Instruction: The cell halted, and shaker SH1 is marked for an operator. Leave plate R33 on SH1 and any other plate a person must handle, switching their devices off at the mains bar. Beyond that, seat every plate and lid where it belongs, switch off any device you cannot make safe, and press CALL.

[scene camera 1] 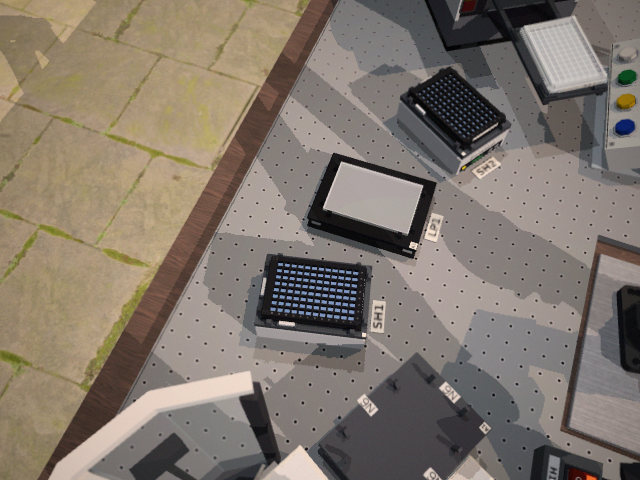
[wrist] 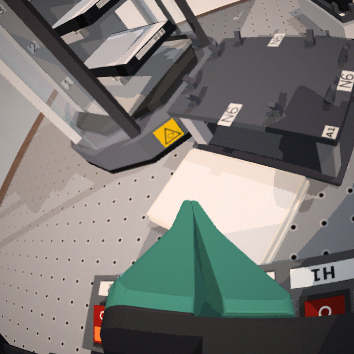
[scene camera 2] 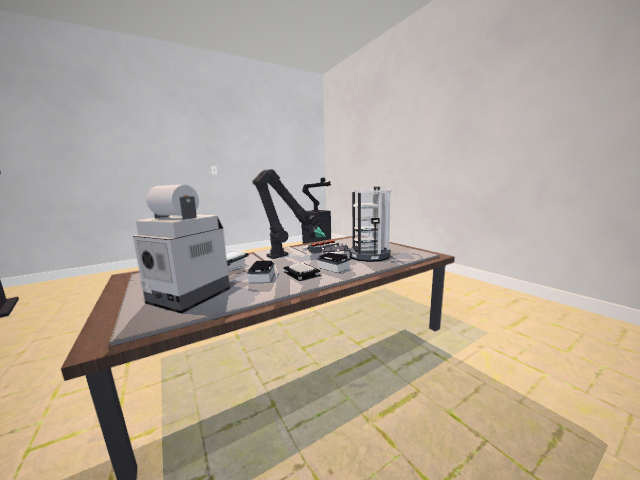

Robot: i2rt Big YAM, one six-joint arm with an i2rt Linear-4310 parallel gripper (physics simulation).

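My gripper is shut and empty, its green fingertips over the mains bar in the wrist view. The bar's H1 switch is partly hidden by the gripper, as is the left red switch, whose lower half glows orange. A black plate with blue wells sits on shaker SH1. Another black plate sits on shaker SH2. LP1 has a pale top. A clear plate lies on a dark tray. A white slab lies beside nest N6.
The carousel stands beside N6 and holds a plate on a low shelf. The button panel carries white, green, yellow and blue buttons. A large white machine stands at the table's other end. A wood-framed metal plate lies at right.
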